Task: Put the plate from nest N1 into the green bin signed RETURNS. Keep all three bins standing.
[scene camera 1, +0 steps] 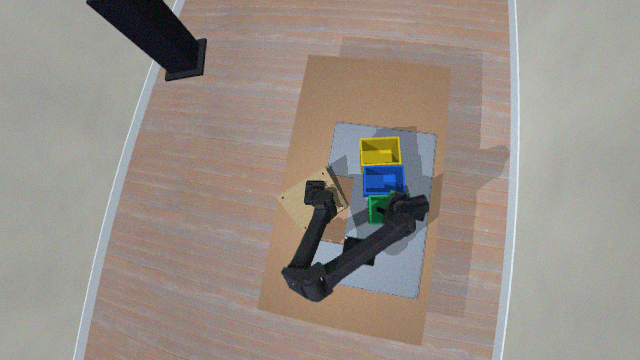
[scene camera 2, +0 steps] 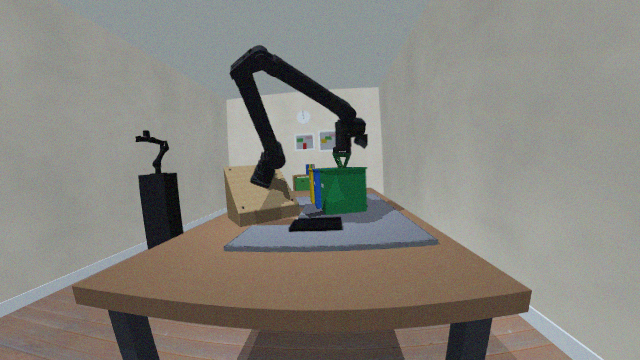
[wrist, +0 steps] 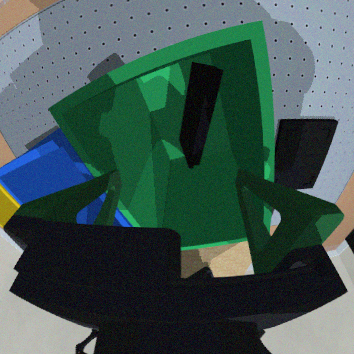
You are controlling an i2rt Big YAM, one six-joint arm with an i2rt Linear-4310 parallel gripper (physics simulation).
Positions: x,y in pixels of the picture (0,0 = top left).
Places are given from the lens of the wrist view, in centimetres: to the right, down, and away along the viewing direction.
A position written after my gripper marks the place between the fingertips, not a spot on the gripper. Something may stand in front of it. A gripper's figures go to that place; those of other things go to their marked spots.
my gripper [wrist: 177,175]: 0, 0, 13
green bin [wrist: 129,119]: -6, -6, 19
